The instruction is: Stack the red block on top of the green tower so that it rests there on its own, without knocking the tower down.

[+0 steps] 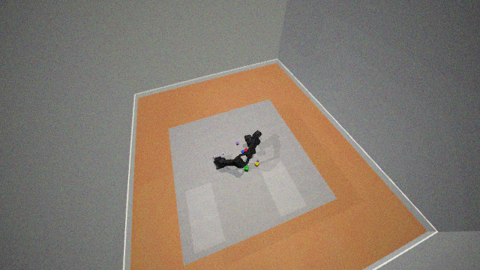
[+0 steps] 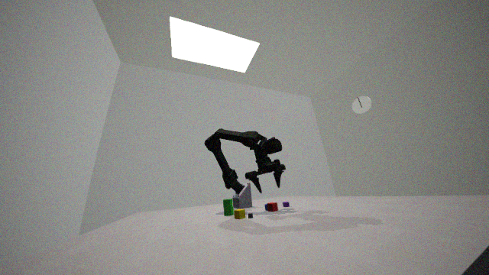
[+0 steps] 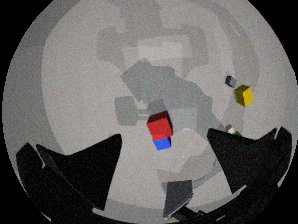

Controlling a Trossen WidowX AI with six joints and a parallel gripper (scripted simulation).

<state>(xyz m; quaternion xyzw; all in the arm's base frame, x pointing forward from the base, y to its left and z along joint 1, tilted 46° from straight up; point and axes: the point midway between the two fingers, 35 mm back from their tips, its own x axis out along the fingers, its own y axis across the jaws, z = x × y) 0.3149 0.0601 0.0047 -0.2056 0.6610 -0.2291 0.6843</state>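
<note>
Now: the red block 7 cm below my gripper tip, 3 cm behind it and 1 cm to the left of it. The rest, counted from my gripper tip: blue block: 8 cm below, 6 cm behind, 1 cm to the left; small dark block: 12 cm to the right, 8 cm below, 5 cm ahead; purple block: 13 cm to the left, 9 cm behind, 8 cm below.
</note>
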